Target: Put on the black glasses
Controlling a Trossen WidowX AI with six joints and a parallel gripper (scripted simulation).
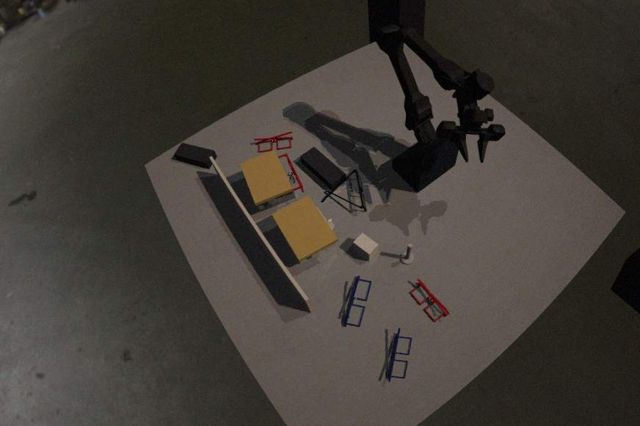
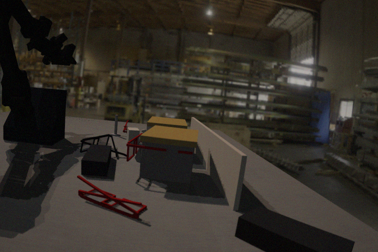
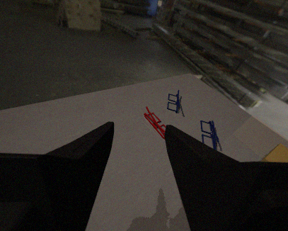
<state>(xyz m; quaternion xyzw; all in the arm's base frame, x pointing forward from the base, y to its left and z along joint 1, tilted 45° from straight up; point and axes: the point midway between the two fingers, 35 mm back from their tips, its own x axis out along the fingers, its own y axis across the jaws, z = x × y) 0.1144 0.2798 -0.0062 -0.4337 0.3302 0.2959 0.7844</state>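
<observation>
Right now the grey post stand is 210 mm ahead of my gripper tip, 20 mm to the right of it and 260 mm below it. The rest, counted from my gripper tip: white block 280 mm ahead, 130 mm to the right, 260 mm below; display head 360 mm ahead, 260 mm to the right, 230 mm below; white board 480 mm ahead, 390 mm to the right, 230 mm below.
</observation>
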